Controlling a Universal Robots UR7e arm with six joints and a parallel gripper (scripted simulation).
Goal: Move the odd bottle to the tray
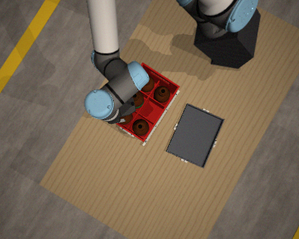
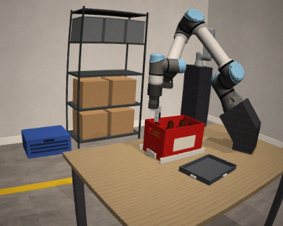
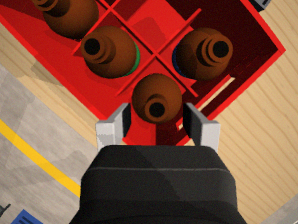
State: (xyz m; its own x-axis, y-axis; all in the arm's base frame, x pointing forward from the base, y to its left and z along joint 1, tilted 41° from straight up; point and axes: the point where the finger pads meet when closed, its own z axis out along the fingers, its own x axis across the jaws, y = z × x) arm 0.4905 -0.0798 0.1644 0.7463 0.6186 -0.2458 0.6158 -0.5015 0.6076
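The red crate lies 110 mm below my hand, 90 mm behind it and 50 mm to the left of it. Also, from my hand: dark grey tray 330 mm to the left, 190 mm below, 80 mm behind.
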